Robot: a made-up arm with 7 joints. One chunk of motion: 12 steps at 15 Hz.
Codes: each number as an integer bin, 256 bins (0 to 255) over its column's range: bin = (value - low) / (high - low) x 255, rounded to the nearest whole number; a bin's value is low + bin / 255 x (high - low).
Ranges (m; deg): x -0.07..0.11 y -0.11..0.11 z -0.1..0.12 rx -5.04..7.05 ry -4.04..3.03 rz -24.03..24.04
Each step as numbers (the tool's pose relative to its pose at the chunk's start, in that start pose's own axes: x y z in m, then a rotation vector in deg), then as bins.
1 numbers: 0.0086 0.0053 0.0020 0.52 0.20 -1.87
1 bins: 111 134 118 117 153 118
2 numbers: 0.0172 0.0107 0.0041 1.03 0.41 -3.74
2 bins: 124 140 121 128 161 108
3 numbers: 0.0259 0.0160 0.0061 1.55 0.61 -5.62
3 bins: 136 146 123 139 168 98
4 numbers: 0.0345 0.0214 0.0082 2.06 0.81 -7.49
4 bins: 148 152 125 150 175 88
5 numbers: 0.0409 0.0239 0.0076 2.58 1.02 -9.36
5 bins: 157 155 125 161 183 78
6 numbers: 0.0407 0.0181 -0.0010 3.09 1.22 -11.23
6 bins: 157 148 115 171 190 68
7 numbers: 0.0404 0.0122 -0.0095 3.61 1.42 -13.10
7 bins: 156 142 105 182 197 58
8 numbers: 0.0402 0.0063 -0.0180 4.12 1.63 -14.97
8 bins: 156 135 95 193 205 48
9 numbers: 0.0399 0.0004 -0.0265 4.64 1.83 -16.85
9 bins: 156 128 85 204 212 38
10 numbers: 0.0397 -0.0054 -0.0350 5.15 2.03 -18.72
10 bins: 155 121 75 215 219 28
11 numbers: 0.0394 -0.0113 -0.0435 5.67 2.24 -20.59
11 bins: 155 114 65 226 227 18
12 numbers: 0.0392 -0.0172 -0.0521 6.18 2.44 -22.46
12 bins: 155 108 56 237 234 8
